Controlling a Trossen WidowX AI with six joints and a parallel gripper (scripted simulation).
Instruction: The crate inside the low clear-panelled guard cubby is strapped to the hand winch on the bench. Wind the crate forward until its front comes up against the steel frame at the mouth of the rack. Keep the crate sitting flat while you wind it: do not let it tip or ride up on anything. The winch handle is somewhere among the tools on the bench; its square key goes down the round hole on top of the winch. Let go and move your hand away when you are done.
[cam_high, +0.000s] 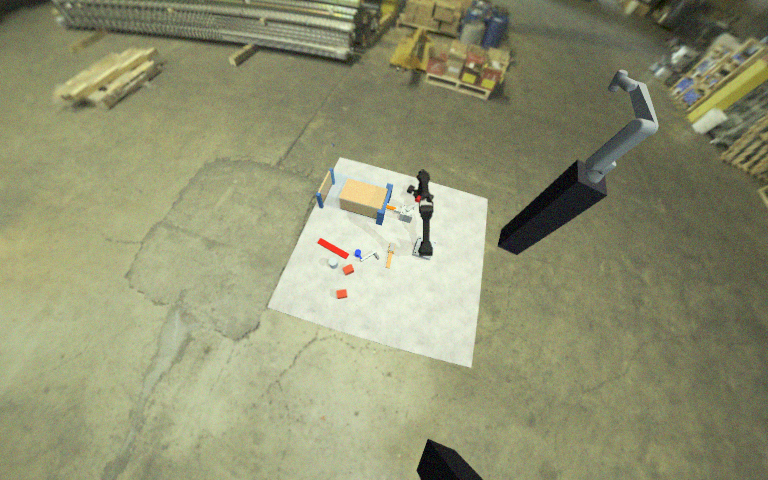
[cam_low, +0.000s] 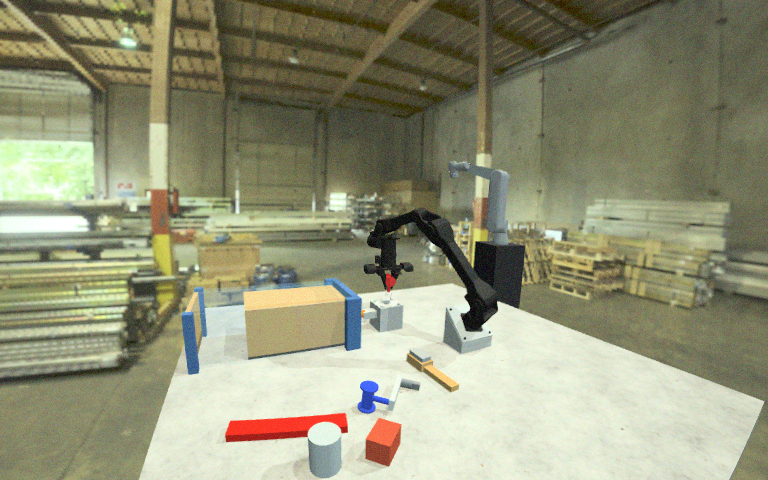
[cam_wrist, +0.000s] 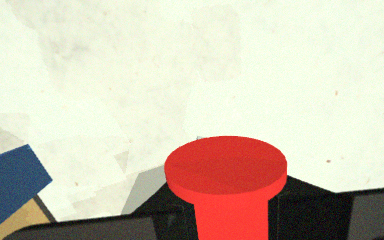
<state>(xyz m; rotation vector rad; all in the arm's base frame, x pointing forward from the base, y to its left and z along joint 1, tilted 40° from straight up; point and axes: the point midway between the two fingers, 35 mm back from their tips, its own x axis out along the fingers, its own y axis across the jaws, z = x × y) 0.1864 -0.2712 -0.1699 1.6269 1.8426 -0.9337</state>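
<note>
My gripper tip is now 9 cm to the right of the grey winch, 8 cm above it and 2 cm short of it. From my gripper tip the other things lie so: red-knobbed winch handle (4 cm to the left, 2 cm ahead, 1 cm below); blue frame (20 cm ahead, 12 cm to the left); red knob (2 cm above).
</note>
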